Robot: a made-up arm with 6 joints.
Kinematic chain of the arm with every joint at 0, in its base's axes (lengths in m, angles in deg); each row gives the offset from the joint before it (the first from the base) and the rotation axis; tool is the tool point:
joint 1: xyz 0 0 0.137 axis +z
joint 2: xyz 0 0 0 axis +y
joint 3: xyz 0 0 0.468 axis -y
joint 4: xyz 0 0 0 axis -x
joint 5: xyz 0.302 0 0 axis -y
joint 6: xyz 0 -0.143 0 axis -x
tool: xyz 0 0 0
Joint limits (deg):
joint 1: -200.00..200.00
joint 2: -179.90..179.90
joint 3: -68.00..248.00
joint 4: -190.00..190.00
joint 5: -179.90..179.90
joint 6: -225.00..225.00
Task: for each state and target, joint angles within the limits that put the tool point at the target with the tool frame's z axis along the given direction. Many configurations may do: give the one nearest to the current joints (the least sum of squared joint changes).
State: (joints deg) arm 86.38 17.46 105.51 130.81 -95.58 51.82
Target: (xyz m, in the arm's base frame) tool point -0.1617 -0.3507 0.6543 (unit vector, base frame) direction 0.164 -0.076 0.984
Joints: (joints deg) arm 72.26 -6.96 139.78 109.26 -80.05 55.48
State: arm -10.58 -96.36 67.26 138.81 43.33 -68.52
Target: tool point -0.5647 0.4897 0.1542 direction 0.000 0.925 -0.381
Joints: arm -31.38 -103.74 38.59 150.20 49.97 -101.16
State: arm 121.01 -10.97 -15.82 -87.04 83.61 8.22
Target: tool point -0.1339 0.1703 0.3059 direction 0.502 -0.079 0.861
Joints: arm 130.94 7.39 -29.45 -85.82 66.49 25.53
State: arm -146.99 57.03 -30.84 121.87 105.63 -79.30
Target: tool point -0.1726 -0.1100 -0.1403 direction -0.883 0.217 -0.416
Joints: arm -153.24 98.32 -67.86 98.25 139.41 -28.58
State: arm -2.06 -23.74 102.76 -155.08 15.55 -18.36
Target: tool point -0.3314 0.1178 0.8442 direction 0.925 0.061 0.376
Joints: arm -0.24 -25.39 104.76 -144.48 22.80 -37.17
